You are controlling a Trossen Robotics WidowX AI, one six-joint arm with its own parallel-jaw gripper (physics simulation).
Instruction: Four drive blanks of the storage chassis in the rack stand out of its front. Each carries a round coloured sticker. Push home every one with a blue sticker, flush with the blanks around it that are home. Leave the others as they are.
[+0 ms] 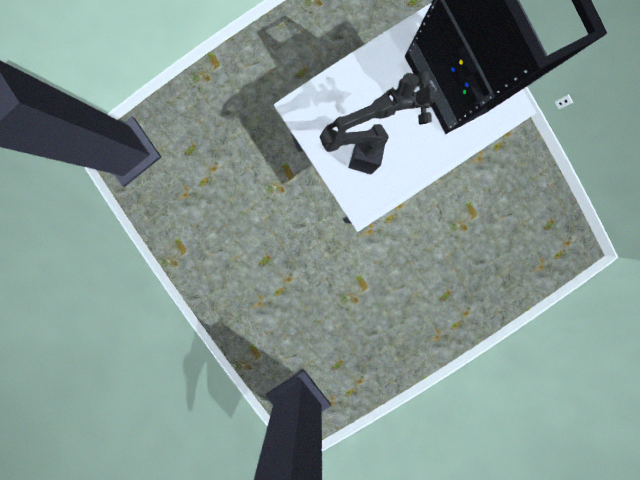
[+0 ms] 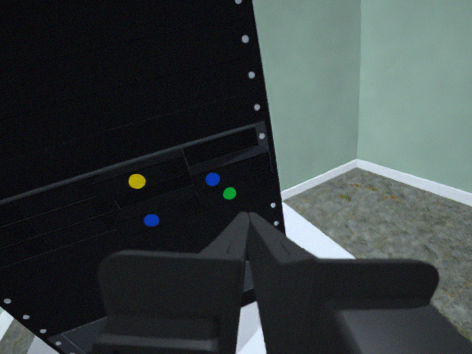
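The black storage chassis [image 2: 60, 212] sits low in the rack [image 1: 425, 72] [image 2: 245, 57]. A blue sticker [image 1: 466, 84] [image 2: 212, 179] is on a blank at the right; a lighter top face shows above it, and this blank appears to stand out. A green sticker [image 1: 464, 91] [image 2: 229, 193] is just below and right of it. A yellow sticker [image 1: 461, 62] [image 2: 137, 181] is further left, with the other blue sticker [image 1: 452, 69] [image 2: 151, 220] below it. How far those blanks stand out is too dark to tell. My gripper [image 2: 246, 219] is shut and empty, in front of the rack, its tips seen below the green sticker.
The arm stands on a white table [image 1: 356, 206], which also bears the rack. A dark ledge [image 2: 100, 171] crosses the rack above the stickers. The rack's right edge with its row of pale screws is close to the right of the stickers. Green walls [image 2: 310, 90] stand behind.
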